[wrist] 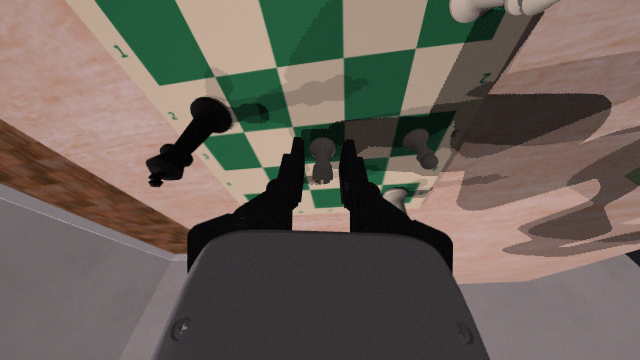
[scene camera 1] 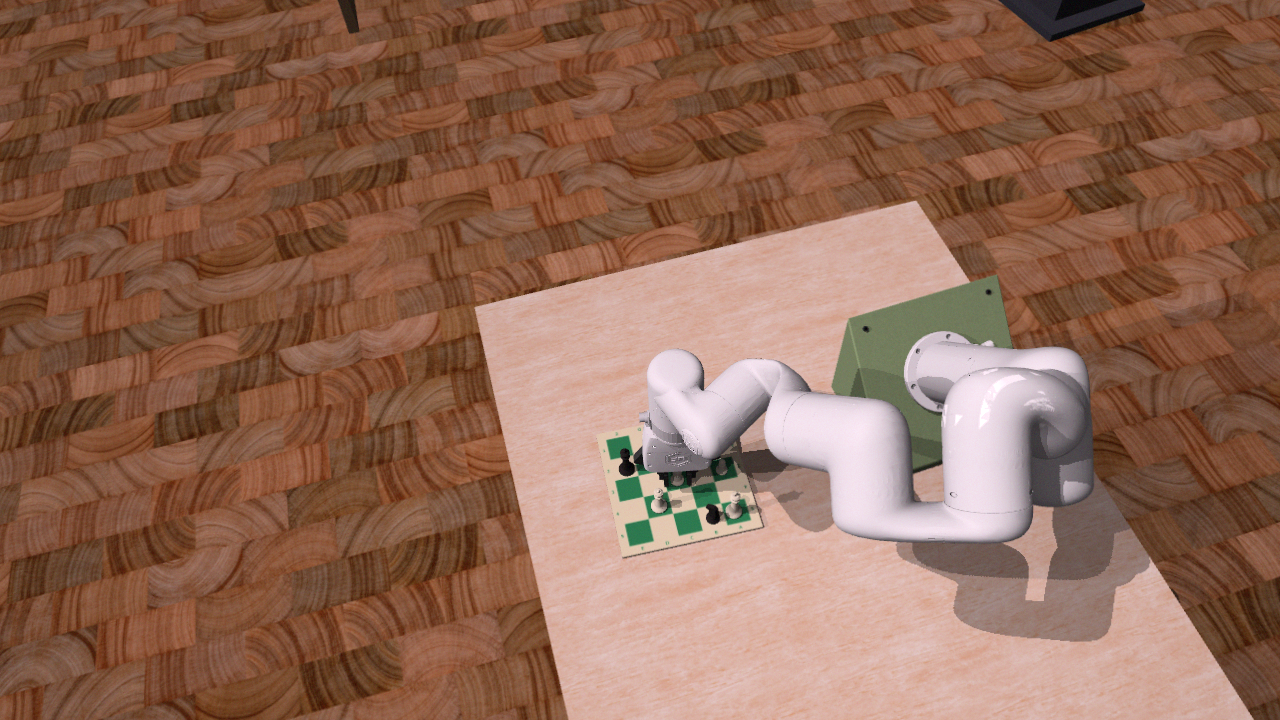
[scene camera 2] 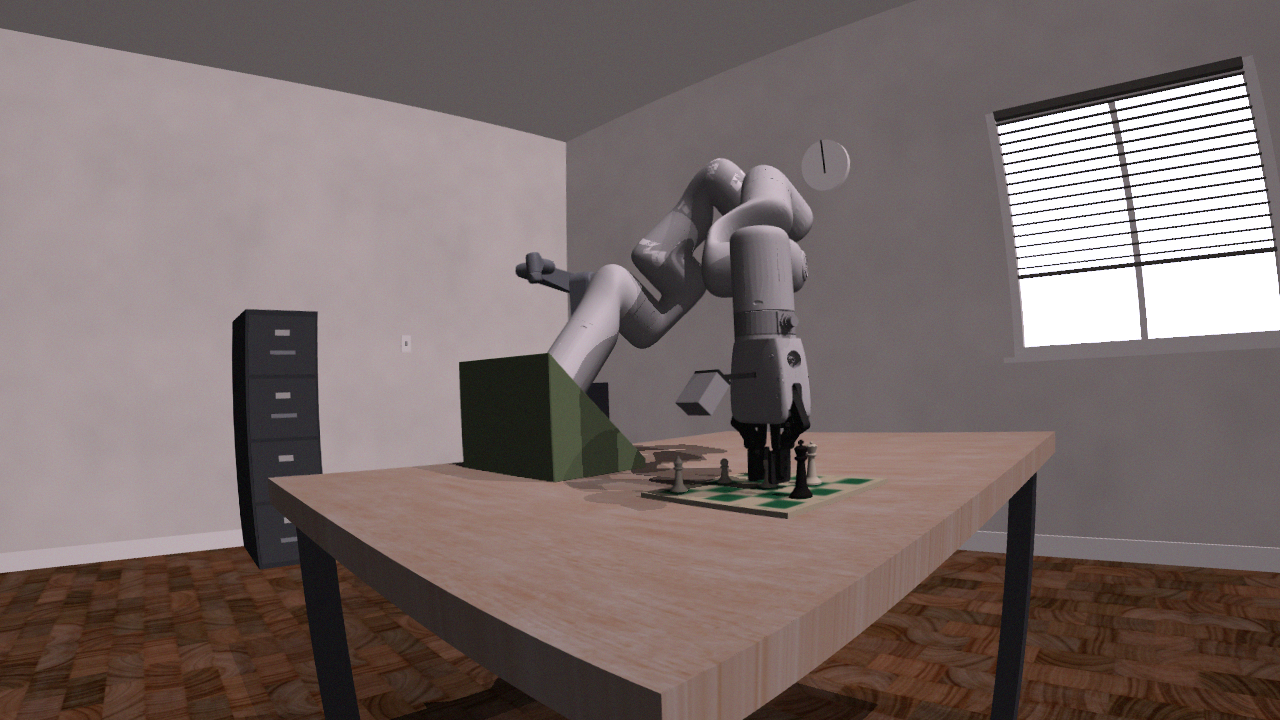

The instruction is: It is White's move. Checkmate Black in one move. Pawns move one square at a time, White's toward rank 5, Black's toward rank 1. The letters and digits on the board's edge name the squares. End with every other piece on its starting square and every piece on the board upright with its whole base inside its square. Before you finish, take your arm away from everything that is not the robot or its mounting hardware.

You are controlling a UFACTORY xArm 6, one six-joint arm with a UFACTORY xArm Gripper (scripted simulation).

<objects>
chessboard: wrist; scene camera 1 640,531; scene camera 2
same spot on chessboard: (wrist: 370,78) = (scene camera 2: 723,490)
</objects>
